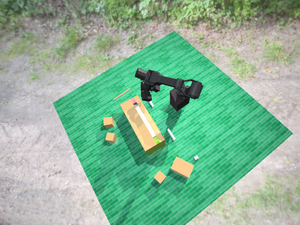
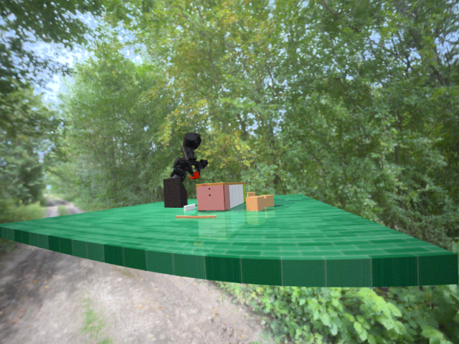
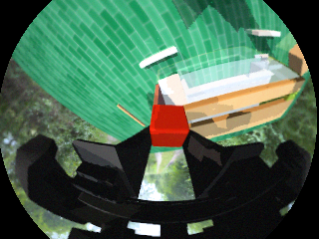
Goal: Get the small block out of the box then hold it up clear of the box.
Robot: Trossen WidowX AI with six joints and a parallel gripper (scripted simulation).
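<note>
Right now my gripper tip is 1 cm to the right of the red block, 1 cm below it and 1 cm past it. From my gripper tip the other things lie so: flat tan block 51 cm to the left, 14 cm below, 13 cm ahead; then thin wooden stick 21 cm to the right, 17 cm below, 6 cm ahead; then tiny grey piece 53 cm to the left, 16 cm below, 2 cm ahead.
</note>
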